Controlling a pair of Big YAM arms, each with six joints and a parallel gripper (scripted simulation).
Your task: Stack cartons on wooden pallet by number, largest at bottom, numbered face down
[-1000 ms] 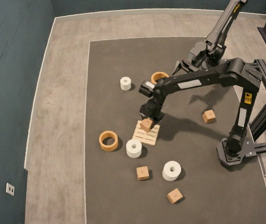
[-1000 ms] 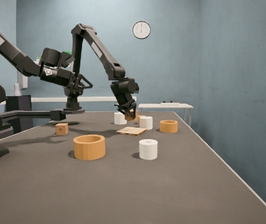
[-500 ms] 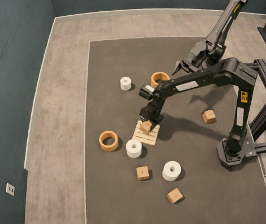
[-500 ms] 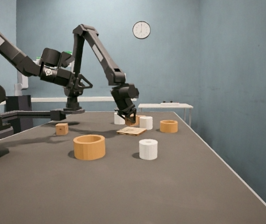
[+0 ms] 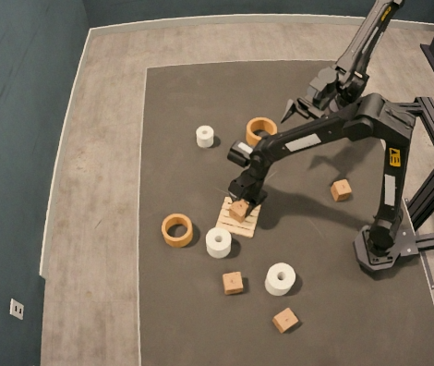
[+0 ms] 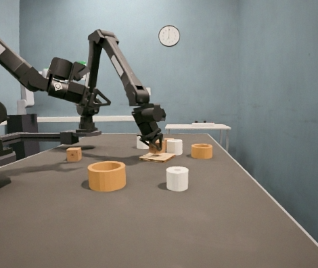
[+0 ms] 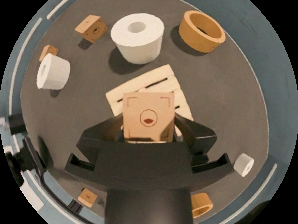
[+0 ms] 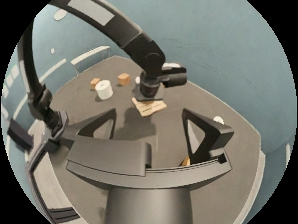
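My left gripper is now 4 cm above the wooden pallet and 1 cm short of it. Also, from my left hand: carton (right at my left hand).
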